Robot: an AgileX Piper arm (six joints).
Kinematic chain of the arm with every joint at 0, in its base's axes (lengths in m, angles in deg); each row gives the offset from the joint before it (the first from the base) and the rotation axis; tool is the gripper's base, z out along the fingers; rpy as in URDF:
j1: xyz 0 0 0.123 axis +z
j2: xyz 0 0 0 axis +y
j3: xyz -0.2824 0 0.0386 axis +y
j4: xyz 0.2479 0 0.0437 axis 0.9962 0 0.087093
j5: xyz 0 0 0 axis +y
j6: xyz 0.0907 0 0.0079 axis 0.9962 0 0.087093
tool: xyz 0 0 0 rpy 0 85.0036 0
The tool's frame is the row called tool.
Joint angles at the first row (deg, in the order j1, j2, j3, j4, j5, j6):
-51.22 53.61 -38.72 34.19 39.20 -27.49
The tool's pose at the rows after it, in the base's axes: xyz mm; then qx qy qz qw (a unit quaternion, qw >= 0):
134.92, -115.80, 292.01, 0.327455, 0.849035, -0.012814, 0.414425
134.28, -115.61, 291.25, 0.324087, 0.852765, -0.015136, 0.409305
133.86, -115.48, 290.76, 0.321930, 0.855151, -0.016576, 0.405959
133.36, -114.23, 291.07, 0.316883, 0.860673, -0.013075, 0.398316
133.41, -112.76, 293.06, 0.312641, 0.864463, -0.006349, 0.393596
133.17, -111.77, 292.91, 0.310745, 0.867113, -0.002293, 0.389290
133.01, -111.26, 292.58, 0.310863, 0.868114, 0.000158, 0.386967
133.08, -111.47, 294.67, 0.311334, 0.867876, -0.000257, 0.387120
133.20, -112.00, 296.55, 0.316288, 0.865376, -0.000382, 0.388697
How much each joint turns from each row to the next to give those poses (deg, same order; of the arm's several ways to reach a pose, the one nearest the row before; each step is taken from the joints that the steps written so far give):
0.00 0.00 0.00 -0.24 0.72 0.00
0.00 0.00 0.00 -0.76 0.40 0.00
0.01 0.00 0.00 -0.50 0.26 0.00
-0.01 0.00 -0.33 -0.57 1.42 0.00
0.00 0.00 -0.62 -0.05 1.62 0.00
0.00 0.00 -0.10 -0.09 0.86 0.00
0.00 0.00 0.00 -0.04 0.39 0.11
0.00 0.00 -0.47 -0.29 0.34 0.42
0.00 0.00 -0.38 -0.25 0.00 0.89

